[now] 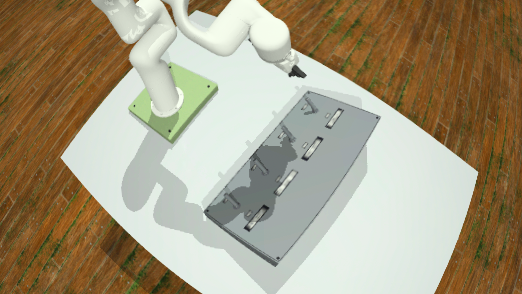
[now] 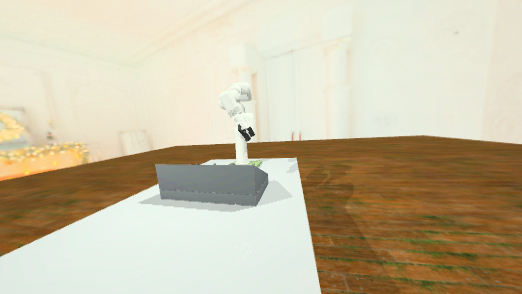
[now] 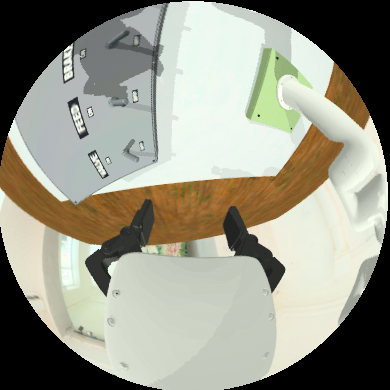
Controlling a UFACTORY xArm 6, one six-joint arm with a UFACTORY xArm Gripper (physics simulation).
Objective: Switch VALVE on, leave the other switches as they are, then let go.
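Frame: origin at the arm's base, x left, y down, z back, level; metres.
Seen in the pictures: gripper, fingertip midpoint: [image 2: 251,138] [image 3: 190,212]; arm's base, link origin: [image 1: 167,102] [image 2: 242,163] [image 3: 288,91].
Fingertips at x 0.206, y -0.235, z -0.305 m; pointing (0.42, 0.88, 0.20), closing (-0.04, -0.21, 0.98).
Note:
Offsets run from my fingertips to a thing's top centre. "pt": to the spot under its first point. Level surfaces: height alone.
A grey sloped panel [image 1: 295,210] [image 2: 205,180] [image 3: 50,115] carries a row of levers with name plates. The end name plate @[pt dy +0.138, dx +0.034, dz -0.182 m] [image 1: 334,118] [image 3: 98,164] is small and seems to read VALVE. Its lever @[dy +0.131, dx +0.034, dz -0.100 m] [image 1: 311,105] [image 3: 131,151] stands between two small marks; its setting is hard to tell. The FEED lever @[dy +0.131, dx -0.086, dz -0.103 m] [image 1: 288,133] [image 3: 118,102] and BRAKE lever @[dy +0.131, dx -0.206, dz -0.106 m] [image 1: 260,164] [image 3: 118,39] are beside it, with another lever @[dy +0.131, dx -0.326, dz -0.109 m] [image 1: 231,200] at the far end. My gripper [image 1: 299,73] [image 2: 248,133] [image 3: 190,212] is open and empty, in the air beyond the panel's VALVE end, touching no lever.
The panel stands on a white table @[dy +0.261 m] [image 1: 410,200] [image 2: 200,250] [image 3: 215,100]. The arm's green base plate [image 1: 197,92] [image 3: 260,102] is on the robot's side of the panel. The arm's shadow falls across part of the panel. Wooden floor [image 1: 480,100] [image 2: 400,200] surrounds the table.

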